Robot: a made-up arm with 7 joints.
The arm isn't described. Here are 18 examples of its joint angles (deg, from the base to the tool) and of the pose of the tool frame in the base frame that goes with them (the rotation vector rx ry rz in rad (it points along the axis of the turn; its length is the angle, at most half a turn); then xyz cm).
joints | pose
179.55 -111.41 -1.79 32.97 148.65 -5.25 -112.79 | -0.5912 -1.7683 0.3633 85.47 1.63 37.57
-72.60 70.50 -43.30 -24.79 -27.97 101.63 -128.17 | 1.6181 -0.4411 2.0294 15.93 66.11 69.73
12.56 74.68 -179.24 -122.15 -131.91 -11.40 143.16 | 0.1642 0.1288 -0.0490 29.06 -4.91 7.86
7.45 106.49 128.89 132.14 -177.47 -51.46 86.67 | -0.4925 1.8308 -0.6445 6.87 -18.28 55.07
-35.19 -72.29 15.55 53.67 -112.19 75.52 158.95 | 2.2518 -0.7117 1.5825 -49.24 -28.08 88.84
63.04 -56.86 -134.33 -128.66 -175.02 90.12 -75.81 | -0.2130 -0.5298 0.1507 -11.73 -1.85 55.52
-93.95 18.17 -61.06 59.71 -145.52 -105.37 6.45 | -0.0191 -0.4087 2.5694 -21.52 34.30 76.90
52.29 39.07 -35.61 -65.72 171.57 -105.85 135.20 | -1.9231 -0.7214 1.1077 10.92 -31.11 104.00
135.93 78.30 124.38 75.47 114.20 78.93 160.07 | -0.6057 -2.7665 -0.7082 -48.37 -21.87 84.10
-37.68 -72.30 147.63 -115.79 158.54 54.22 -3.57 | 1.3504 0.6037 -1.6015 -16.96 12.33 68.05
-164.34 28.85 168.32 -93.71 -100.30 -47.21 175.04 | -1.5069 0.0930 -1.2286 -57.25 -4.67 60.45
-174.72 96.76 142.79 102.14 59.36 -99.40 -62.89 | 0.8898 0.2328 0.5006 -43.38 33.60 51.99
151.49 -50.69 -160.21 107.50 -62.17 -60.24 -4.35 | -1.7230 0.3420 1.6801 55.03 1.55 41.08
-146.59 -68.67 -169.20 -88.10 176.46 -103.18 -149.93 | 1.8034 -1.3633 -2.0350 42.02 -20.17 87.89
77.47 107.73 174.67 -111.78 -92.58 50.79 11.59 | -0.9809 0.8238 -2.1706 -6.67 -15.30 -2.86
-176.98 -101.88 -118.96 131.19 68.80 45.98 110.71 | -1.7201 1.2854 -0.1519 8.86 -30.25 36.88
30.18 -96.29 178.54 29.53 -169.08 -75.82 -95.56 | -0.2466 -0.3423 1.0166 -51.64 32.22 4.33
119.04 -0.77 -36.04 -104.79 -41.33 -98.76 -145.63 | -0.7493 0.4299 -0.8379 -16.04 23.18 65.35
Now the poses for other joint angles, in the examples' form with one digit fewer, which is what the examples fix.
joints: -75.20 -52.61 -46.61 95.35 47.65 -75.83 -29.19
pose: 0.979 1.700 1.471 -38.4 -20.7 85.8
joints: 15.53 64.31 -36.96 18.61 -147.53 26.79 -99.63
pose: 1.795 -1.617 -0.955 79.7 -16.0 75.8
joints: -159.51 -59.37 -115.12 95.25 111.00 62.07 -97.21
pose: 0.096 2.552 1.190 23.0 -51.2 62.3
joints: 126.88 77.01 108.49 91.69 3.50 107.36 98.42
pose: 0.440 -1.244 0.410 -33.3 -3.5 57.7
